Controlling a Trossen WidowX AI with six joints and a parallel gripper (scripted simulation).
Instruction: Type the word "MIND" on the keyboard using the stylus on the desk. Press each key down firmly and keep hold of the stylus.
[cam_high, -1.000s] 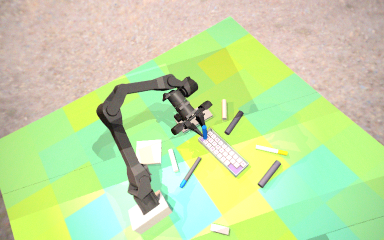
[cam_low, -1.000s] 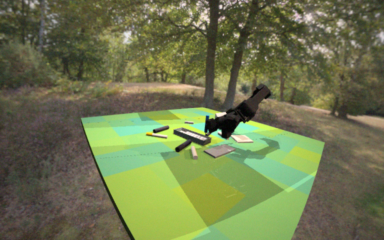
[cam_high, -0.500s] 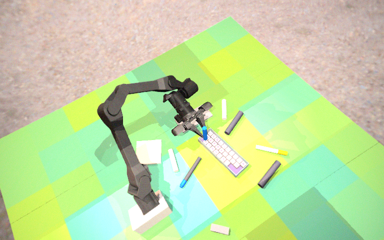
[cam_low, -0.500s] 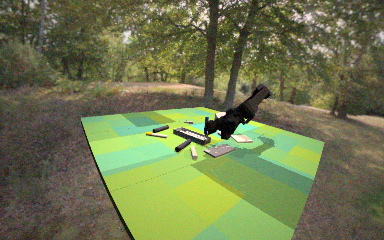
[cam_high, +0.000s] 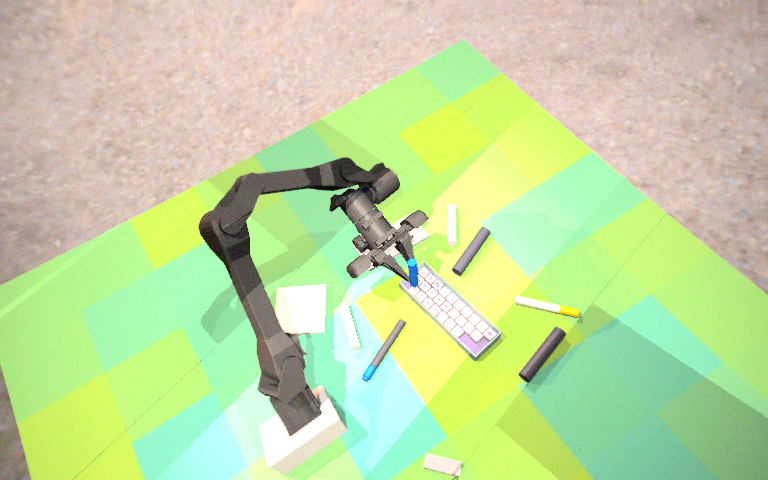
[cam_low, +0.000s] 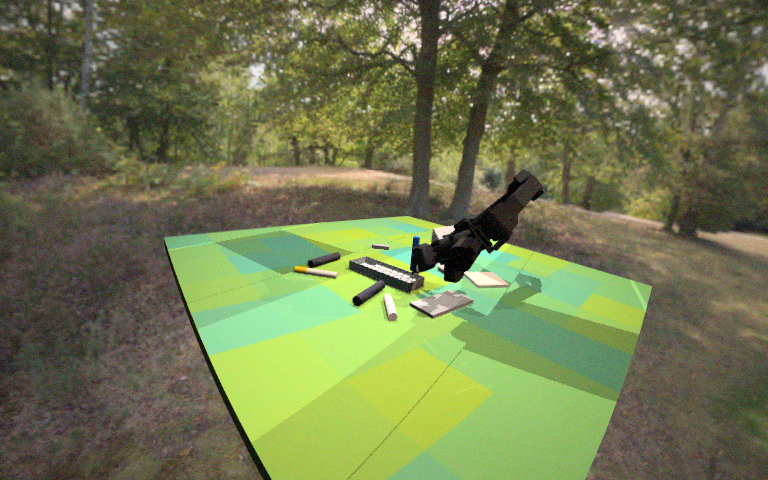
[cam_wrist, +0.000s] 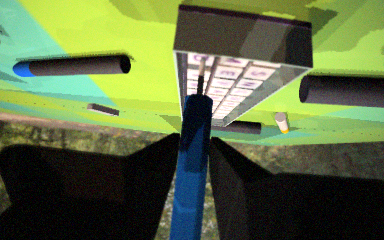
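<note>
My gripper tip is 5 cm above the M key, 2 cm short of it and 1 cm to the right of it. Also, from my gripper tip: grey slab (13 cm to the left, 6 cm below, 3 cm ahead); N key (5 cm below, 4 cm ahead, 2 cm to the right); blue stylus (1 cm below).
</note>
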